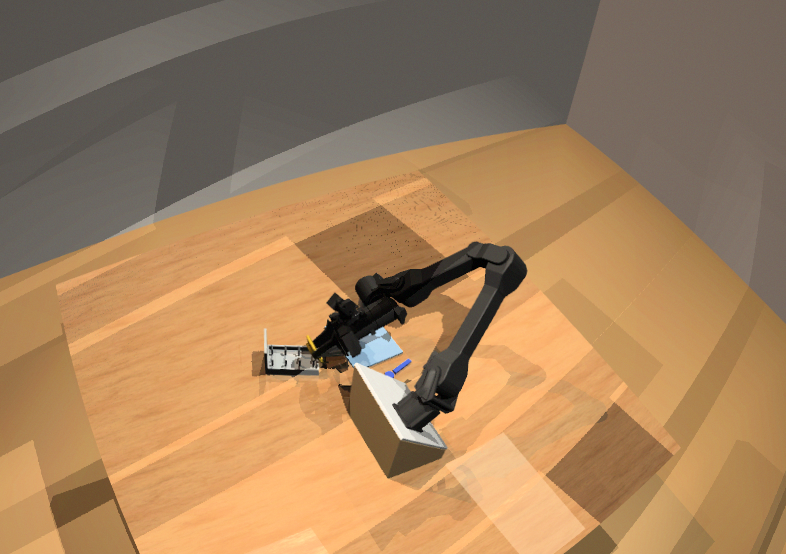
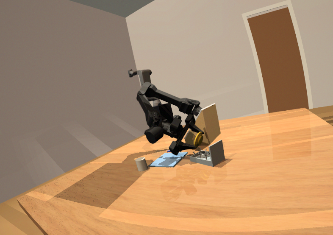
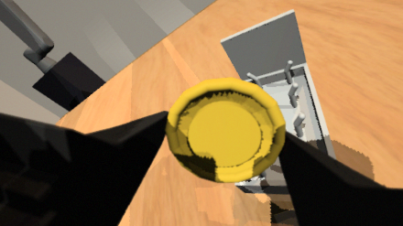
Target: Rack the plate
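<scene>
The grey dish rack is 4 cm ahead of my gripper tip, 3 cm to the left of it and 5 cm below it. Round my gripper tip: pale blue mat: 5 cm ahead, 16 cm to the right, 7 cm below; blue spoon: 7 cm behind, 19 cm to the right, 7 cm below; yellow plate: 1 cm to the right.
</scene>
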